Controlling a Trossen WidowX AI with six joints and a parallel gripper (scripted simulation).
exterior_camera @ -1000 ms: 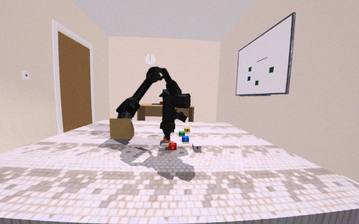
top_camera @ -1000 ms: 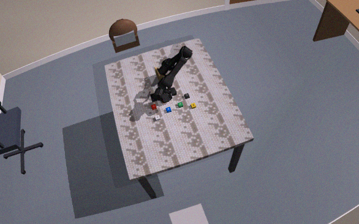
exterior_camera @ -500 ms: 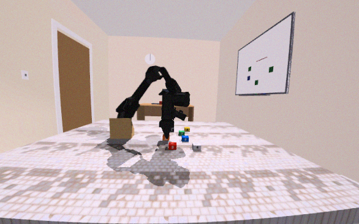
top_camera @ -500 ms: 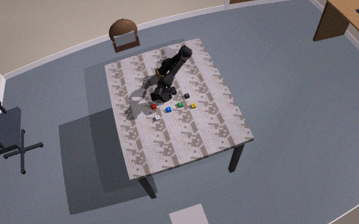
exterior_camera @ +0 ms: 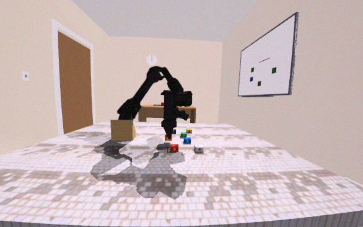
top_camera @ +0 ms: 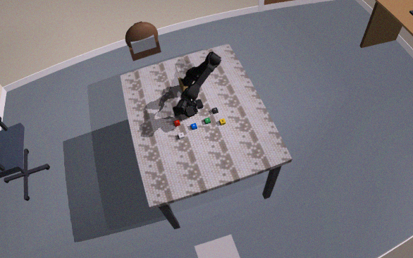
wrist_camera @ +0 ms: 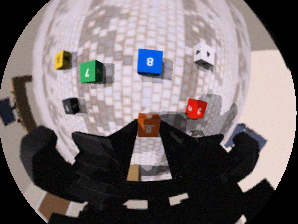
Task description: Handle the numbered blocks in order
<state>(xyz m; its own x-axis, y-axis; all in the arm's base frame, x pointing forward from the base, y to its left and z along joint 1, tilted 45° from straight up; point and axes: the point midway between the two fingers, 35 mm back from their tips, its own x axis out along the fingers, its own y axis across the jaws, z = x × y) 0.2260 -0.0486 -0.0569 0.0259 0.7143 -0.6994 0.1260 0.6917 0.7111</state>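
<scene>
My gripper tip is 9 cm short of the green block, 9 cm to the right of it and 1 cm above it. From my gripper tip the other things lie so: red block: 1 cm ahead, 9 cm to the right, 1 cm below; then orange block: 1 cm behind; then blue block: 9 cm ahead, 1 cm to the right, 1 cm below.
</scene>
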